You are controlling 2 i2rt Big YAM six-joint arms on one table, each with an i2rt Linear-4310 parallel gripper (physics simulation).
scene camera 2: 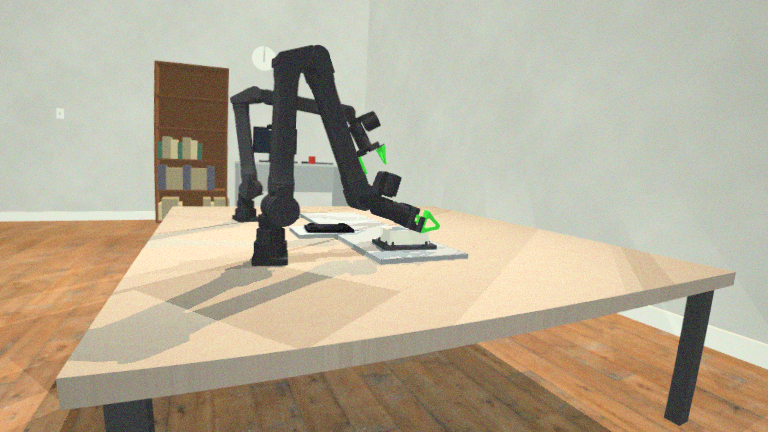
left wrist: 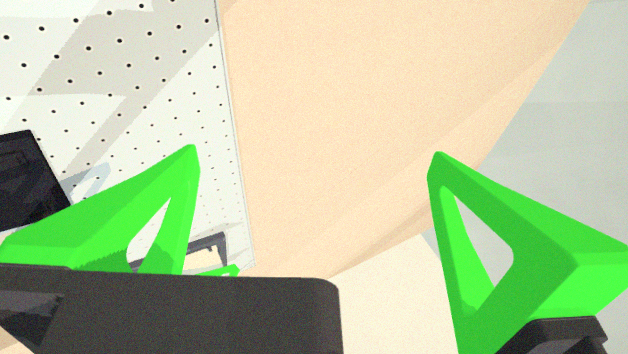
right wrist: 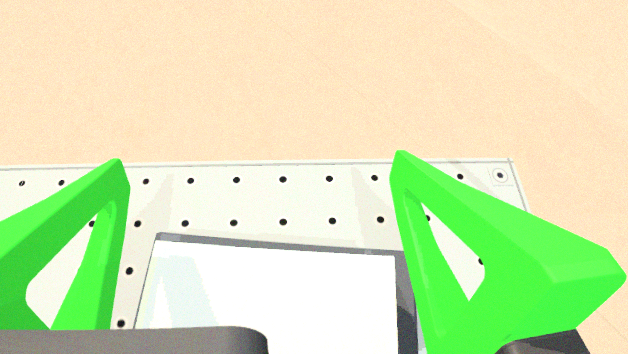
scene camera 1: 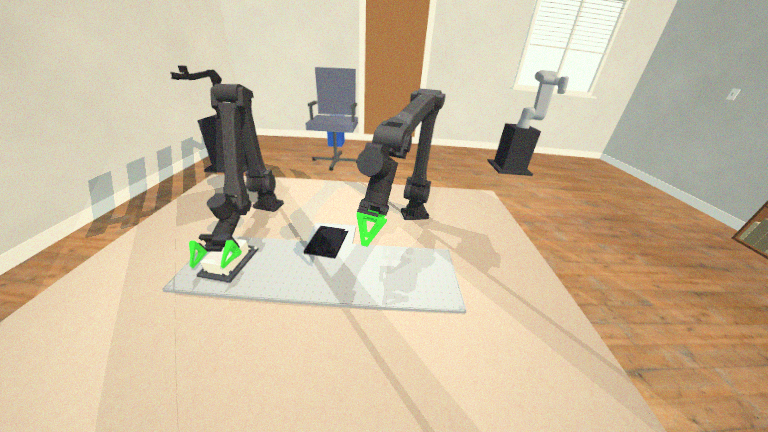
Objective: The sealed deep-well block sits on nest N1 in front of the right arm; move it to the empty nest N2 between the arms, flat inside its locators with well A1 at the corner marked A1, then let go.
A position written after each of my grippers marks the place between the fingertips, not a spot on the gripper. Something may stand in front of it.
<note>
My left gripper (scene camera 1: 365, 241) is open and holds nothing. My right gripper (scene camera 1: 206, 267) is open and touches a white block (scene camera 2: 400, 235).
The white block is seen too in the left wrist view (left wrist: 202, 261), in the right wrist view (right wrist: 284, 294) and in scene camera 1 (scene camera 1: 212, 262). My left gripper is seen too in the left wrist view (left wrist: 316, 160). My right gripper is seen too in scene camera 2 (scene camera 2: 430, 224) and in the right wrist view (right wrist: 261, 168).
</note>
